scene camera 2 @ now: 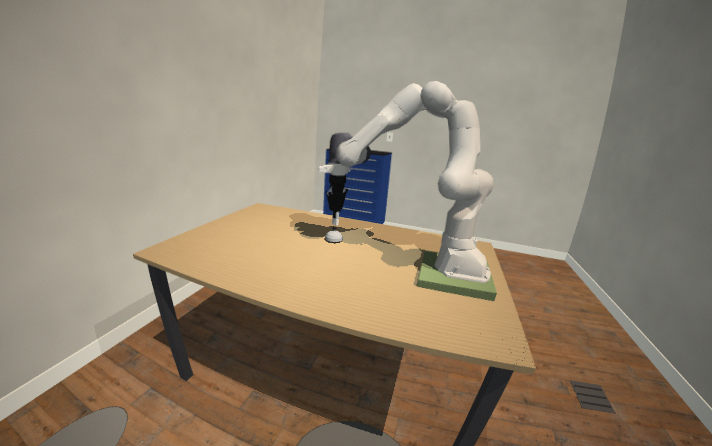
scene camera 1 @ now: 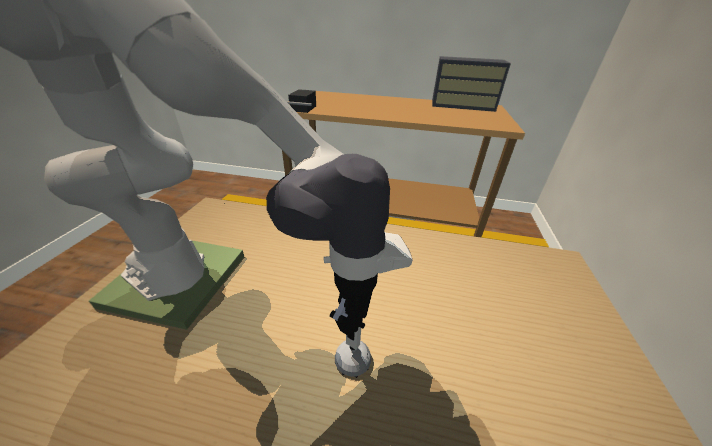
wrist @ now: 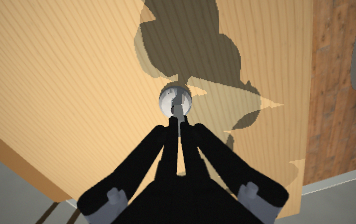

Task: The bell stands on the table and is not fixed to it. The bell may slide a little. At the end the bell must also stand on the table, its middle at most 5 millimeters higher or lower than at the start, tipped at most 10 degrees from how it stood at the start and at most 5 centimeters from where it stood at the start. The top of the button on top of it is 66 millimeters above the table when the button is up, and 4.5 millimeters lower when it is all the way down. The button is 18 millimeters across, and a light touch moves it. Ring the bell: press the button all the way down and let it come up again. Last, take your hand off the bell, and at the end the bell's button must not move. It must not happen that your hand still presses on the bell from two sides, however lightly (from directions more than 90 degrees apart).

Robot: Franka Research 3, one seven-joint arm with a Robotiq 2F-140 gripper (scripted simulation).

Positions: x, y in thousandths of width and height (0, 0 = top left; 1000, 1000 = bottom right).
Labels:
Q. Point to a dome bell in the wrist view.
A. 490, 426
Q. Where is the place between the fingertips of the gripper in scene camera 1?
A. At 496, 772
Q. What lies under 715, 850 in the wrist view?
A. The gripper.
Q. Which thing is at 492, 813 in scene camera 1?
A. A dome bell.

